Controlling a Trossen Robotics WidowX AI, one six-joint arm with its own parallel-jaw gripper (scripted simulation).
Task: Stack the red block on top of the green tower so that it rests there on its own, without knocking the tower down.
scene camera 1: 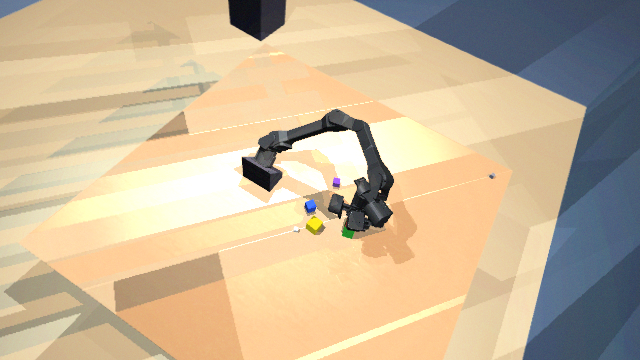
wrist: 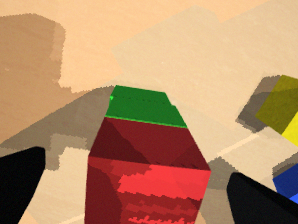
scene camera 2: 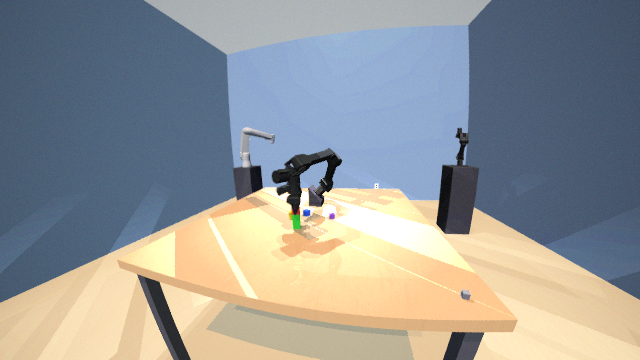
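Note:
With nothing in it, my gripper is open, and I can see it in the wrist view too. There is also a red block that I can see.

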